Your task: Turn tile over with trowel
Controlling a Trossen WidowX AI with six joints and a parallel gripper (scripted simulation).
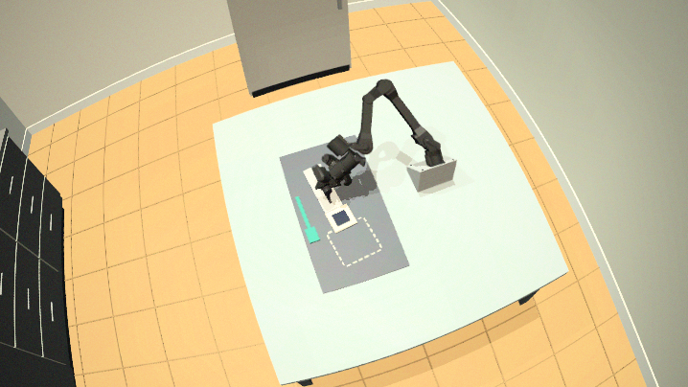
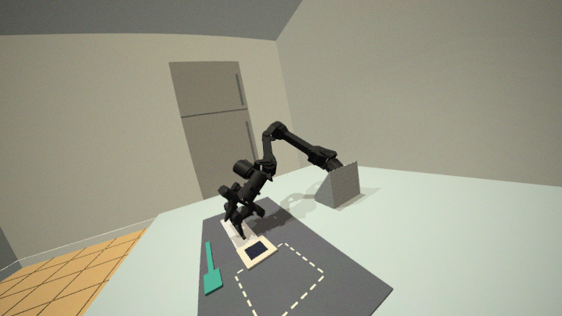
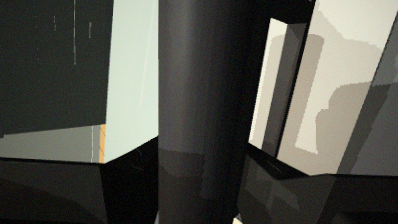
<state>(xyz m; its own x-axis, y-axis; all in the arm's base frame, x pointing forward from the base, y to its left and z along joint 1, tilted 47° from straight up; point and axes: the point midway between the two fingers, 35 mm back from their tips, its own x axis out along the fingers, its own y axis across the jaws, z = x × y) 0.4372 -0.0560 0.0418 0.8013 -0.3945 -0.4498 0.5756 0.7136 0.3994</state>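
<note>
The grey mat is 8 cm to the left of my gripper tip, 8 cm below it and 6 cm behind it. Round my gripper tip: square tile (12 cm to the left, 5 cm below, 5 cm behind); green trowel (10 cm to the left, 8 cm ahead, 5 cm below).
</note>
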